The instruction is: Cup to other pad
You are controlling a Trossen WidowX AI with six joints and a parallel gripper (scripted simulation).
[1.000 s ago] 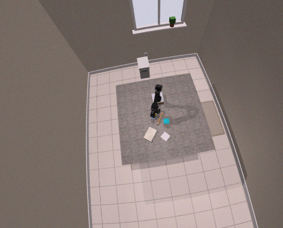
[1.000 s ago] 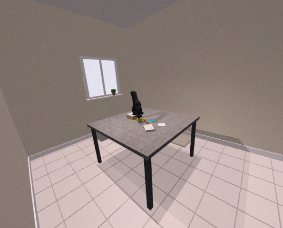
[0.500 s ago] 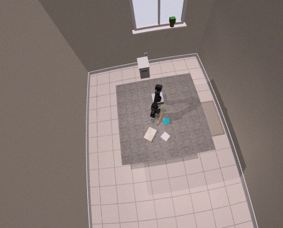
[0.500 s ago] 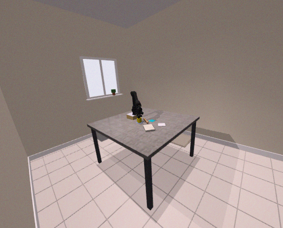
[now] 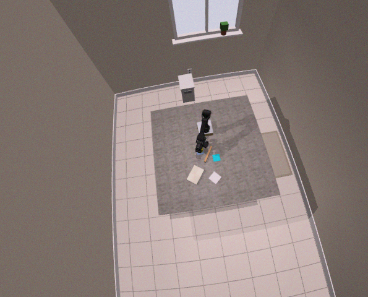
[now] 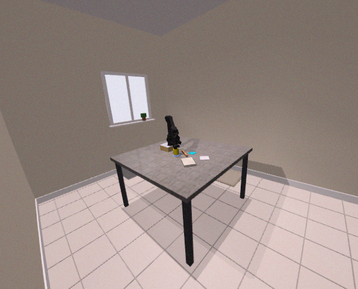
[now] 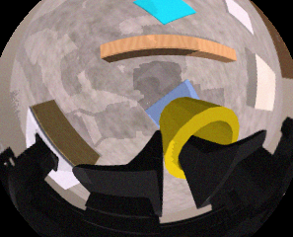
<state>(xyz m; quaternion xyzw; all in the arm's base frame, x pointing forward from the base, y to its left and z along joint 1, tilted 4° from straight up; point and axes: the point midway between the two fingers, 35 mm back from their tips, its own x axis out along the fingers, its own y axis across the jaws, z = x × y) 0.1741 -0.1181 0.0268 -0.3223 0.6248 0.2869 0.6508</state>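
Right now the cyan pad is 16 cm ahead of my gripper tip, 13 cm to the left of it and 5 cm below it. The rest, counted from my gripper tip: yellow cup 2 cm ahead, 2 cm to the right; then blue pad 3 cm ahead, 2 cm to the right, 5 cm below; then wooden bar 9 cm ahead, 6 cm to the left, 4 cm below.
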